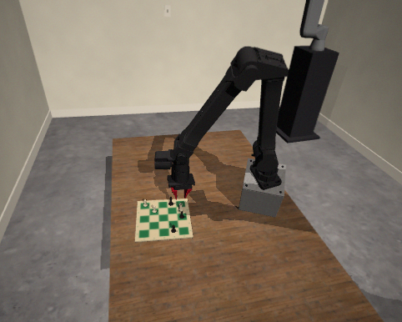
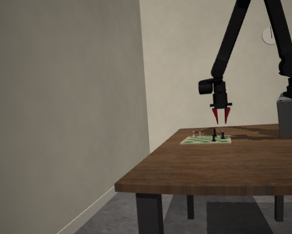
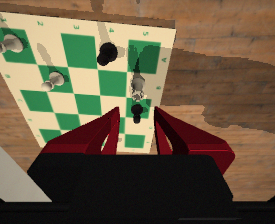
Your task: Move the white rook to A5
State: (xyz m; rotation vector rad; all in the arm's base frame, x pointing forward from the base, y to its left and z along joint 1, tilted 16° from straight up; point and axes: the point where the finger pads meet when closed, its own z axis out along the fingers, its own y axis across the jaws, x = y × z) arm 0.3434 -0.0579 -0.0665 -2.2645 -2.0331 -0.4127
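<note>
The white rook lies 6 cm below my hand. Also, from my hand: chessboard: 8 cm below, 8 cm ahead, 3 cm to the left.
</note>
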